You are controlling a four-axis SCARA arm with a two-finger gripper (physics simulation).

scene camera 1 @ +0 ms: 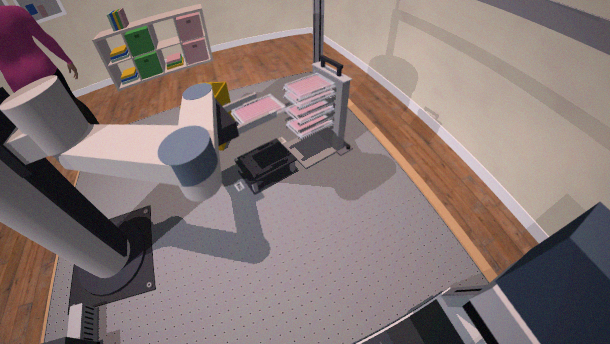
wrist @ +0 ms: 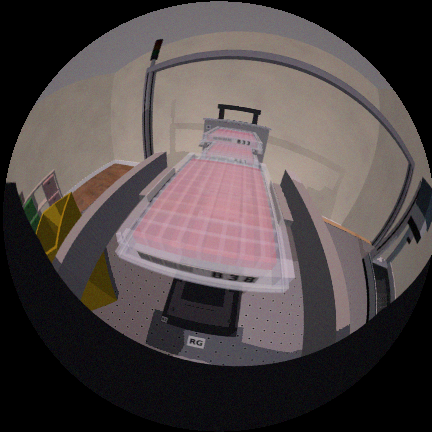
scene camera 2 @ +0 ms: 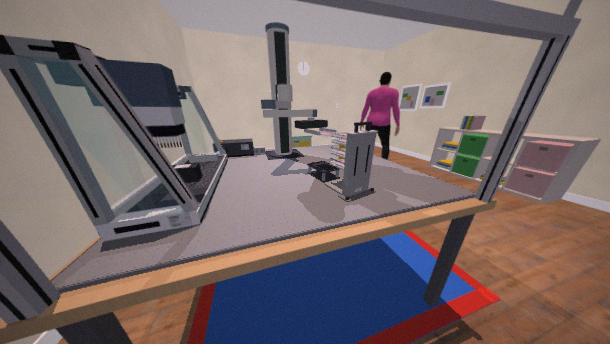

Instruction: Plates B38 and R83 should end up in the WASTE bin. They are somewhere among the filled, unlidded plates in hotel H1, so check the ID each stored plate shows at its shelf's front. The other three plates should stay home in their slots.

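Places are measured from the arm's base along level axes (x ahead, y left, z up), in metres.
Where they show: gripper, between the fingertips: [scene camera 1: 265, 104] [wrist: 222, 167] [scene camera 2: 327, 132]; arm's base, origin of its link: [scene camera 1: 113, 257] [scene camera 2: 283, 155].
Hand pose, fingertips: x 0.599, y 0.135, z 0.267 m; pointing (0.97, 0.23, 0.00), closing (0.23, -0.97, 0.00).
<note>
Each offset is from my fingertips to the top centre of the thing. "*": to the spot under its first point.
My gripper [scene camera 1: 267, 104] [wrist: 222, 167] is shut on plate B38 {dx -0.023, dy -0.006, dz -0.002 m} [scene camera 1: 252, 111] [wrist: 210, 215], a clear plate with pink wells. It holds the plate level, in front of hotel H1 [scene camera 1: 342, 112] [scene camera 2: 358, 165] and apart from it. The ID B38 shows on the plate's near edge in the wrist view. Several pink plates stay stacked in the hotel. The top stored plate {dx +0.143, dy +0.034, dz +0.012 m} [scene camera 1: 309, 86] [wrist: 232, 134] shows B33. The ID of the stored plate below it {dx +0.143, dy +0.034, dz -0.017 m} [wrist: 230, 149] is too faint to read, and lower IDs are hidden. The yellow WASTE bin {dx -0.164, dy +0.258, dz -0.054 m} [scene camera 1: 220, 91] [wrist: 102, 285] is partly hidden behind the arm in scene camera 1.
A black stand [scene camera 1: 267, 159] [scene camera 2: 324, 168] [wrist: 200, 310] with an RG label {* dx -0.132, dy -0.032, dz -0.254 m} [wrist: 196, 342] beside it stands on the table before the hotel, lower than the held plate. A framed machine [scene camera 1: 555, 270] [scene camera 2: 145, 100] stands at the table's other end. A person [scene camera 1: 30, 50] [scene camera 2: 382, 107] is beyond the table.
</note>
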